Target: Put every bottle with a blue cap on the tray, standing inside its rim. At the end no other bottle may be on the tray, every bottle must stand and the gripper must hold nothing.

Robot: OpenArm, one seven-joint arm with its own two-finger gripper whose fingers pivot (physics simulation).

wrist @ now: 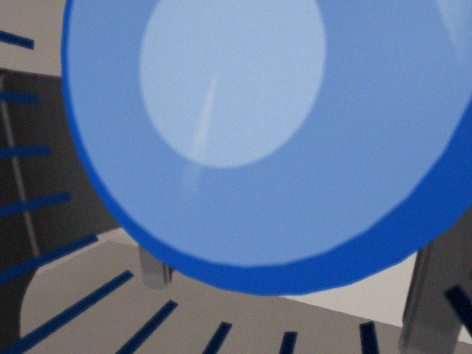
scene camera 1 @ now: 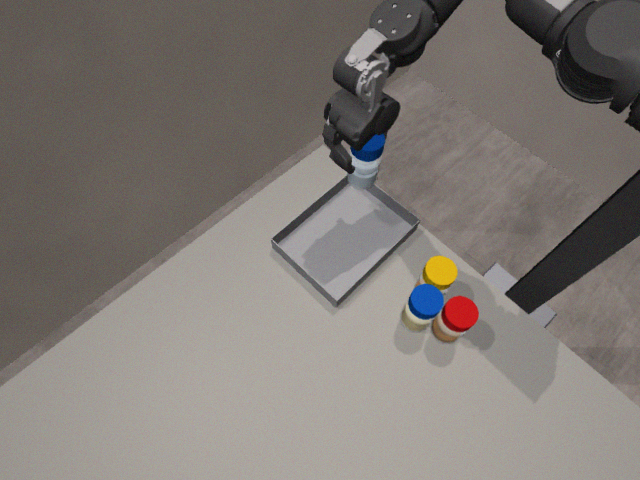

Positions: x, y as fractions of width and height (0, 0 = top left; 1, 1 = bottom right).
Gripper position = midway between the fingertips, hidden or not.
In view: the gripper (scene camera 1: 0.55, 0.32), a yellow-capped bottle (scene camera 1: 0.69, 0.57), a red-capped bottle (scene camera 1: 0.72, 0.66) and a blue-capped bottle (scene camera 1: 0.57, 0.34).
The blue-capped bottle is seen too in the wrist view (wrist: 0.58, 0.44). The gripper also shows in the wrist view (wrist: 0.59, 0.56). The wrist view misses the yellow-capped bottle: it is out of frame. The wrist view misses the red-capped bottle: it is out of frame.
